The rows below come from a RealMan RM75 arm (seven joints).
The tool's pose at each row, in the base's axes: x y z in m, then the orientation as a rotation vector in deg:
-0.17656, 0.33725, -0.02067, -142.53, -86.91, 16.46
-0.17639, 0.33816, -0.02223, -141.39, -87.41, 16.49
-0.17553, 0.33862, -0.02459, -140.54, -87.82, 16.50
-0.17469, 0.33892, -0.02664, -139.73, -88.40, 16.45
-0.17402, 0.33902, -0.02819, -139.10, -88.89, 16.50
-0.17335, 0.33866, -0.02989, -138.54, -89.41, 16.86
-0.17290, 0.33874, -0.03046, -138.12, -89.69, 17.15
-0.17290, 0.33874, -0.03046, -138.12, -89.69, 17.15
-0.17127, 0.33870, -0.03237, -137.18, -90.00, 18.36
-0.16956, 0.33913, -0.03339, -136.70, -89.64, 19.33
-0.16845, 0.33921, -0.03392, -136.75, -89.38, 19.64
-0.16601, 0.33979, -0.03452, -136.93, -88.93, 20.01
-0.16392, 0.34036, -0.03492, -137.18, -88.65, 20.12
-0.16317, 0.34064, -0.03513, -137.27, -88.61, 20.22
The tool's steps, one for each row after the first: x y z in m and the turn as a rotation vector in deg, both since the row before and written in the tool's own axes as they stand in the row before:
0.00097, 0.00018, 0.00152, 0.61, 0.21, -0.75
0.00090, 0.00122, 0.00205, 0.43, 0.15, -0.58
0.00072, 0.00120, 0.00174, 0.30, 0.11, -0.66
0.00043, 0.00101, 0.00129, 0.24, 0.02, -0.53
0.00001, 0.00125, 0.00138, 0.26, -0.21, -0.48
0.00028, 0.00054, 0.00041, 0.25, -0.13, -0.30
0.00000, 0.00000, 0.00000, 0.00, 0.00, 0.00
0.00068, 0.00203, 0.00131, 0.88, -0.54, -0.47
0.00111, 0.00165, 0.00045, 0.80, -0.32, 0.06
0.00053, 0.00110, 0.00013, 0.18, -0.12, 0.19
0.00152, 0.00207, -0.00021, 0.19, -0.13, 0.35
0.00137, 0.00170, -0.00029, -0.01, -0.05, 0.27
0.00057, 0.00060, -0.00004, -0.02, -0.08, 0.07

